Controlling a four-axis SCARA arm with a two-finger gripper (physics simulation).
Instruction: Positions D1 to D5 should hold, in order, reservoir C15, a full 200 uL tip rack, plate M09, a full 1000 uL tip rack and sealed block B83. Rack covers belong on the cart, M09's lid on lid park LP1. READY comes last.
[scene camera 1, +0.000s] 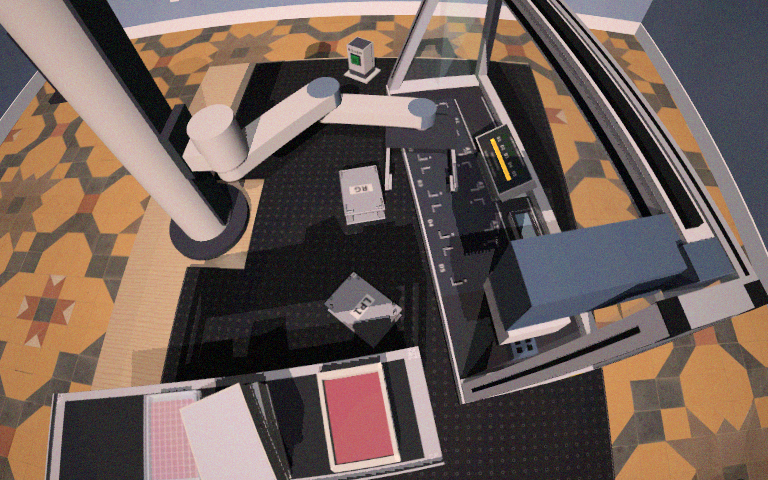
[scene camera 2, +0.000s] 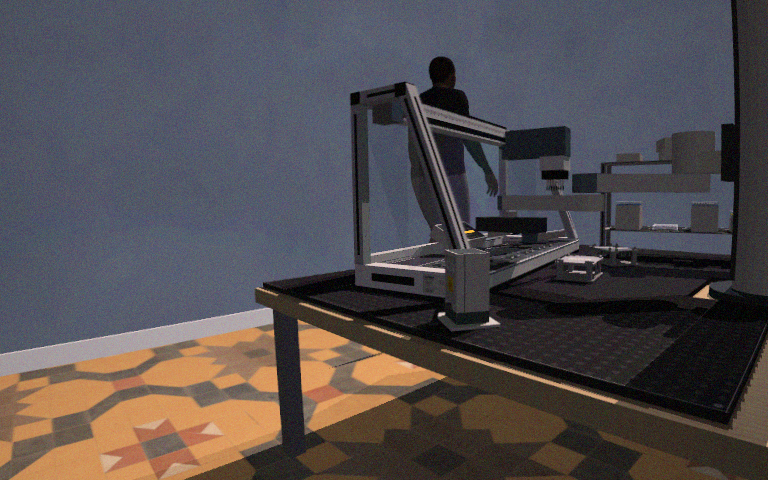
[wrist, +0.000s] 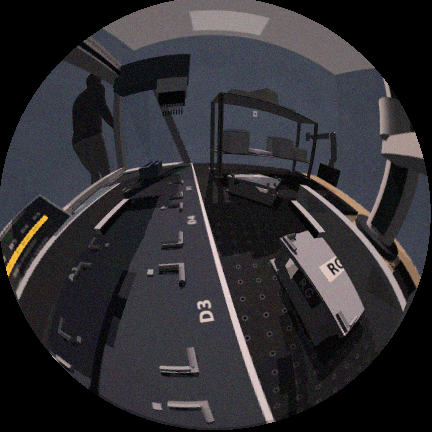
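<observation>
My gripper (scene camera 1: 420, 182) (wrist: 207, 190) is open and empty, with its fingers wide apart above the deck (scene camera 1: 459, 308) (wrist: 150, 320) around D3. The D3, D4 and D5 corner brackets show without labware on them; D1 and D2 are largely hidden by the arm in scene camera 1. The lid park LP1 (scene camera 1: 343, 295) (wrist: 255, 181) is a grey stand with no lid on it. The cart (scene camera 1: 428, 418) (wrist: 214, 135) bears a pink-gridded rack (scene camera 1: 169, 433), a white slab (scene camera 1: 229, 433) and a red-topped item (scene camera 1: 362, 418). I cannot tell M09, C15 or B83 apart.
Stand RG (scene camera 1: 360, 203) (scene camera 2: 578, 268) (wrist: 345, 280) is beside the deck. A pipetting head (scene camera 1: 594, 266) (scene camera 2: 535, 144) (wrist: 172, 90) hangs over the far end. A display (scene camera 1: 502, 161) (wrist: 30, 235) borders the deck. A white tower (scene camera 1: 360, 56) (scene camera 2: 467, 288) and a person (scene camera 2: 447, 130) (wrist: 92, 120) also show.
</observation>
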